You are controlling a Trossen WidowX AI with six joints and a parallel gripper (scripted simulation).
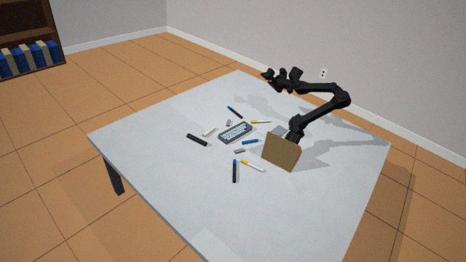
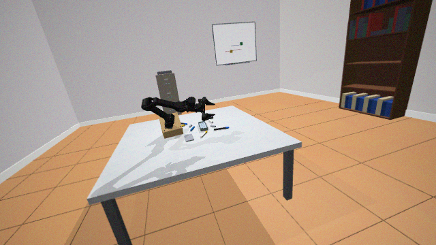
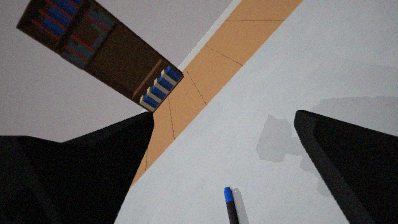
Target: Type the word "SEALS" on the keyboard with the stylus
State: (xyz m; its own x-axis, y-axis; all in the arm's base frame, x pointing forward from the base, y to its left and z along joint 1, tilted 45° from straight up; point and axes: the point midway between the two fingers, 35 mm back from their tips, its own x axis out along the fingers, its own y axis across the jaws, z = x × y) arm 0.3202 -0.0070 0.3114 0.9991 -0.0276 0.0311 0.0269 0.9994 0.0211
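Right now the b key is 90 mm behind my gripper tip, 220 mm to the left of it and 220 mm below it. From my gripper tip the other things lie so: blue stylus (210 mm behind, 260 mm to the left, 220 mm below); then white cylinder (420 mm to the left, 220 mm below); then grey block (240 mm behind, 90 mm to the left, 230 mm below).
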